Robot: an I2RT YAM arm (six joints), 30 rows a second.
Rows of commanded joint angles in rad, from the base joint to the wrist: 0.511 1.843 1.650 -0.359 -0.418 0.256; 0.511 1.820 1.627 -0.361 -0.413 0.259; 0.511 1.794 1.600 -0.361 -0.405 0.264; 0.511 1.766 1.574 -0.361 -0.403 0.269; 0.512 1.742 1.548 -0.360 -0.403 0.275; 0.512 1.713 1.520 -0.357 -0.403 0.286; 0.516 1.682 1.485 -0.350 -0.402 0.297; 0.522 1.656 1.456 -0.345 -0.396 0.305; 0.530 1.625 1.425 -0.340 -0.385 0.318
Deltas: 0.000 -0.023 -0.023 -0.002 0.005 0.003; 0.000 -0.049 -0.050 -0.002 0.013 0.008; 0.000 -0.077 -0.076 -0.002 0.015 0.013; 0.001 -0.101 -0.102 -0.001 0.015 0.019; 0.001 -0.130 -0.130 0.002 0.015 0.030; 0.005 -0.161 -0.165 0.009 0.016 0.041; 0.011 -0.187 -0.194 0.014 0.022 0.049; 0.019 -0.218 -0.225 0.019 0.033 0.062
